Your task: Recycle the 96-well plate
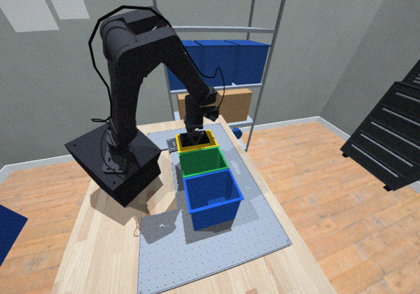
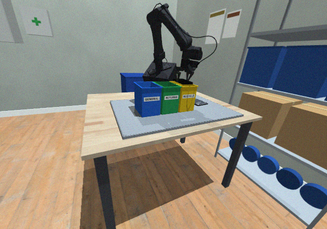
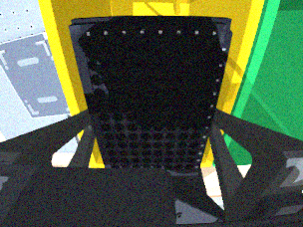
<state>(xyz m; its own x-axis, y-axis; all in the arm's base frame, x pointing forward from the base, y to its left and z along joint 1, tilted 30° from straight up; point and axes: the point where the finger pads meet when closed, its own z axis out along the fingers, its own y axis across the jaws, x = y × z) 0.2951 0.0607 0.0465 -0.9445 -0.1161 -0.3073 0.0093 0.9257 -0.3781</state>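
The yellow recycle bin lies 10 mm ahead of my hand and 110 mm below it. Round my hand: green returns bin (10 mm ahead, 130 mm to the right, 110 mm below); blue general bin (10 mm ahead, 270 mm to the right, 110 mm below); black 96-well plate (right at my hand).
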